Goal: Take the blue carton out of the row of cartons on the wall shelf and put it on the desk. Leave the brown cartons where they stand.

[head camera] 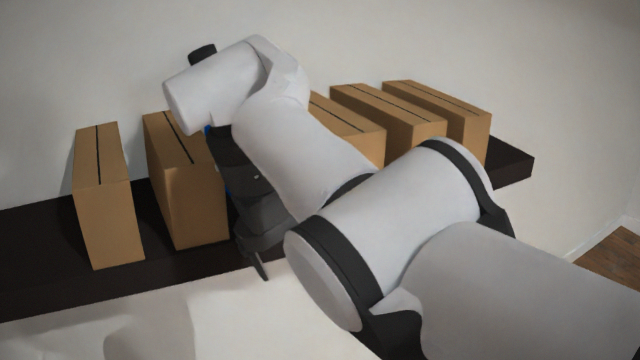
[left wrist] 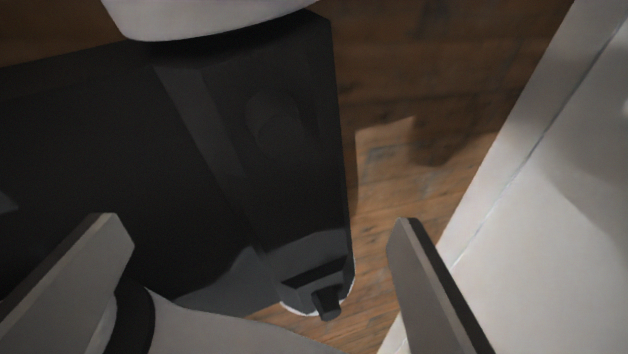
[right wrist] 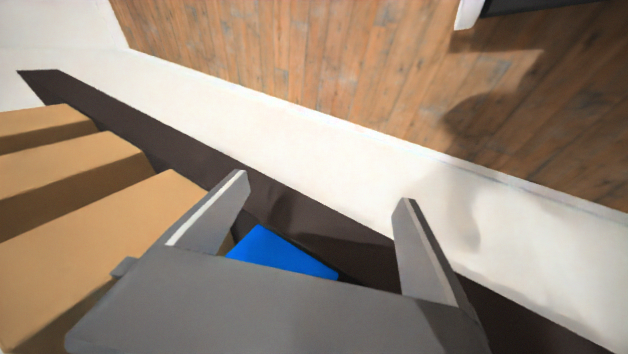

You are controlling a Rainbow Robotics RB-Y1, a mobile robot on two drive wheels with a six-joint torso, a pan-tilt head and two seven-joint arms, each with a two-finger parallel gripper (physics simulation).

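Frame: origin at the robot's base, x back, y right, z up, level; millimetres.
Seen in the pictures: left gripper, fingertip midpoint: (left wrist: 264,230); right gripper, fingertip midpoint: (right wrist: 319,193).
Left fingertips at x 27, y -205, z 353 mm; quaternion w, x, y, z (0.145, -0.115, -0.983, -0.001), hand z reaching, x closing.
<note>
A point is followed by its place in that frame.
The blue carton (head camera: 227,191) @(x -412, y 384, z 929 mm) (right wrist: 282,255) @(x -278, y 400, z 936 mm) stands on the dark wall shelf (head camera: 35,245) @(x -462, y 44, z 924 mm) (right wrist: 175,145) @(x -230, y 586, z 899 mm). In the head view slivers of it show beside my right wrist; in the right wrist view the gripper body hides much of it. My right gripper (right wrist: 319,193) @(x -227, y 378, z 911 mm) is open and empty; in the right wrist view the blue face shows between its fingers, nearer the left-hand one. Brown cartons (head camera: 107,220) @(x -334, y 154, z 995 mm) (head camera: 197,205) @(x -309, y 278, z 986 mm) (head camera: 350,122) @(x -294, y 534, z 1044 mm) (right wrist: 100,225) @(x -248, y 526, z 992 mm) stand on both sides in the row. My left gripper (left wrist: 264,230) @(x 27, y -205, z 353 mm) is open and empty, away from the shelf. I cannot make out the desk.
More brown cartons (head camera: 395,112) @(x -288, y 634, z 1044 mm) (head camera: 442,102) @(x -279, y 769, z 1044 mm) (right wrist: 70,160) @(x -223, y 634, z 973 mm) stand toward the shelf's right end in the head view. The pale wall (head camera: 400,40) @(x -439, y 832, z 1135 mm) (right wrist: 320,150) @(x -478, y 662, z 379 mm) meets a wooden floor (left wrist: 390,175) @(x -260, y 184, z 0 mm) (right wrist: 300,60) @(x -146, y 967, z 0 mm). The black robot base (left wrist: 125,150) @(x 134, y -163, z 169 mm) shows in the left wrist view.
</note>
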